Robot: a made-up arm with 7 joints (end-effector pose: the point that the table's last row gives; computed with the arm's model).
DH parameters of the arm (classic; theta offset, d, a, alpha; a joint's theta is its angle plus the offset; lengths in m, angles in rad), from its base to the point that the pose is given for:
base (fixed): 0 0.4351 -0.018 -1.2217
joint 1: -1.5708 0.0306 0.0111 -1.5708
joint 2: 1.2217 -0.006 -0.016 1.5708
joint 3: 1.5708 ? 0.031 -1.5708
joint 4: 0 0.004 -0.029 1.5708
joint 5: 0 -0.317 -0.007 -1.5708
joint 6: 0 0.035 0.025 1.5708
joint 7: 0 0 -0.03 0
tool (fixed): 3.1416 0.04 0 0
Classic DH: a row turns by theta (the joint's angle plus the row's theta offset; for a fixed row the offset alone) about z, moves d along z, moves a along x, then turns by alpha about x.
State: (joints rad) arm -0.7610 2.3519 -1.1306 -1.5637 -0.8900 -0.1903 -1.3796
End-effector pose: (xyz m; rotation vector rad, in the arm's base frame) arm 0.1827 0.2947 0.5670 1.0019 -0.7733 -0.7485
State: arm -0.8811 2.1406 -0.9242 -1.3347 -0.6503 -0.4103 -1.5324
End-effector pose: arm 0.2043 0.2948 0.6475 0.8199 -1.1077 -0.7272
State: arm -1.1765 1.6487 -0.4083 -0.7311 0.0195 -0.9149 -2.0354
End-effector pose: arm 0.1462 0.4014 0.7137 0.3129 -2.3152 -0.7179
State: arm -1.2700 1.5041 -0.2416 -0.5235 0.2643 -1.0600 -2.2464
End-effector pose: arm 0.1532 0.4437 0.6618 0.2580 -2.7963 -0.5261
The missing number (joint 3, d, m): -0.231
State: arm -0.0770 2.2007 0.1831 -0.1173 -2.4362 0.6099 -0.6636
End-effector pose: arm 0.0304 0.4517 0.7466 2.5724 -0.6820 -0.4337
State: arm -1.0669 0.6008 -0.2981 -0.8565 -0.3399 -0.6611 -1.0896
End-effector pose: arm 0.4478 0.1460 0.4903 -1.4234 -1.4993 -0.0864
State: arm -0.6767 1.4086 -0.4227 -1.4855 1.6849 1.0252 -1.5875
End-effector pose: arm 0.3816 0.2752 0.5475 -0.7550 -0.3477 1.3042
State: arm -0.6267 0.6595 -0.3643 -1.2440 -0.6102 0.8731 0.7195
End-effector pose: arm 0.4028 0.0731 0.3573 -1.7123 -1.2438 2.2293
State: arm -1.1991 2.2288 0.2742 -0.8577 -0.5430 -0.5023 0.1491
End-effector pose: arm -0.1908 0.3002 0.8372 -1.2470 -2.5744 0.0522
